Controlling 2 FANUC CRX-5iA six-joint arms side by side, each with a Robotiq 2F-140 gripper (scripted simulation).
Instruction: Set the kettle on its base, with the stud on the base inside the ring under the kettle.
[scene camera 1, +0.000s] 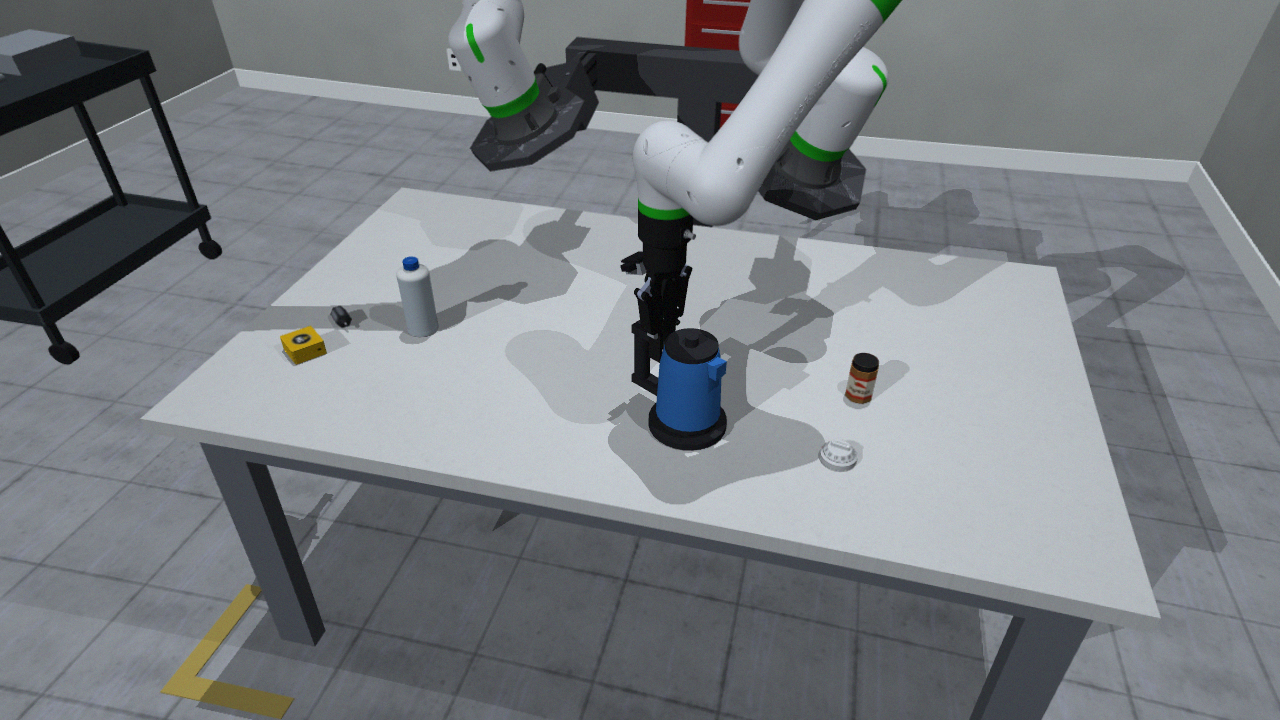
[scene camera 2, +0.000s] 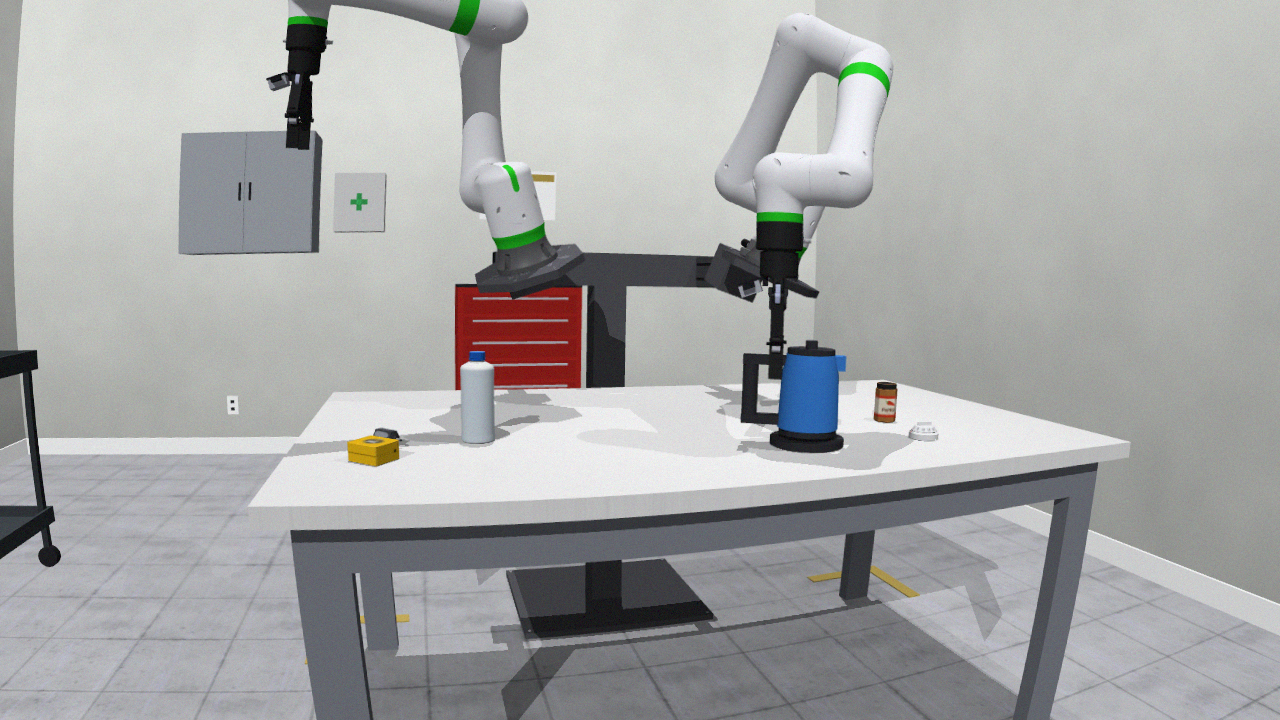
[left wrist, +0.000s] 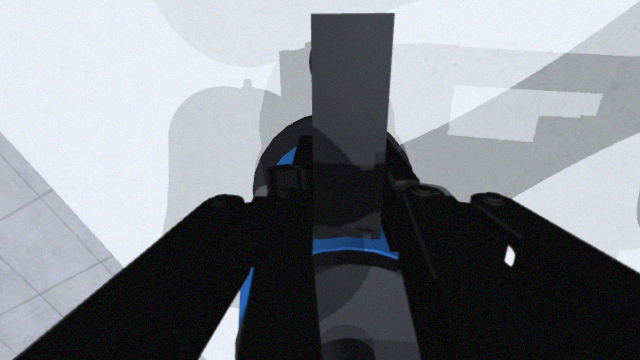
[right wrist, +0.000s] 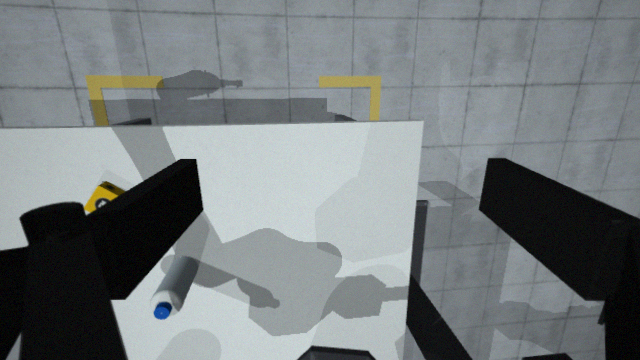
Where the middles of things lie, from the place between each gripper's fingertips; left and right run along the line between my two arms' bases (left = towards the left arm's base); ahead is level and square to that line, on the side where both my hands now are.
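My left hand (scene camera 1: 661, 354) is 20 mm short of the blue kettle (scene camera 1: 688, 389) and 30 mm to the right of it, and it is 50 mm above the kettle. There is also the round black base (scene camera 1: 677, 441), which is 30 mm ahead of my left hand, 60 mm to the left of it and 150 mm below it.
As for my right hand (scene camera 2: 297, 148), it is 1040 mm to the right of the blue kettle and 360 mm short of it, while being 510 mm above it. The round black base is 380 mm ahead of my right hand and 1070 mm to the left of it, and 610 mm below it.
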